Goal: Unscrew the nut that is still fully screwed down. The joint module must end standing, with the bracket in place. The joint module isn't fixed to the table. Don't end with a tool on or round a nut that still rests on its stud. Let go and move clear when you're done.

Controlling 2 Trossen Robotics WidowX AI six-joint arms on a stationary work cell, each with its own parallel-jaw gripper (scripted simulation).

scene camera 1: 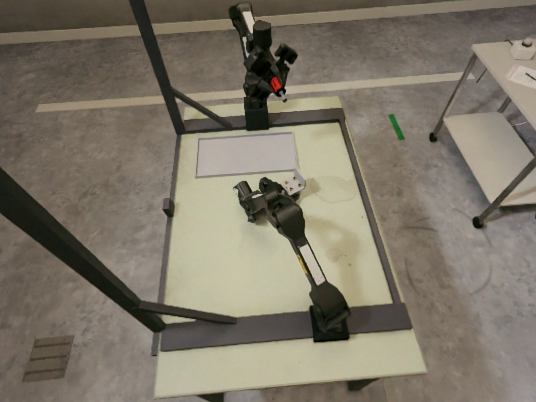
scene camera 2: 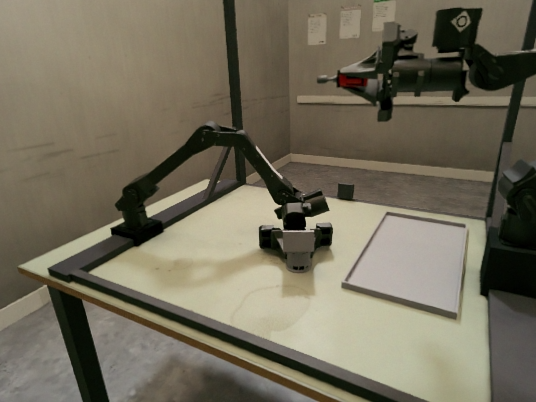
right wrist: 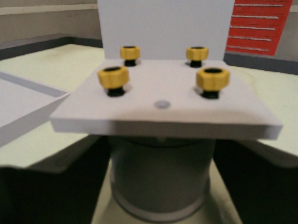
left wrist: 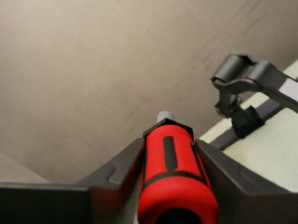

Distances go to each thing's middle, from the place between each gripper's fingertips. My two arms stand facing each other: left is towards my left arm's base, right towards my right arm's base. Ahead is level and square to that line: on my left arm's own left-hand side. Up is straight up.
Scene:
I see my right gripper 30 mm short of the pale bracket (right wrist: 162, 76), 10 mm to the right of it and 40 mm below it. Also, from my right hand: shallow grey tray (scene camera 2: 418, 260) 100 mm behind, 270 mm to the left, 30 mm below.
The pale bracket is 30 mm ahead of my left hand, 120 mm to the right of it and 350 mm below it. From my left hand the other things lie so: shallow grey tray: 100 mm behind, 140 mm to the left, 420 mm below.

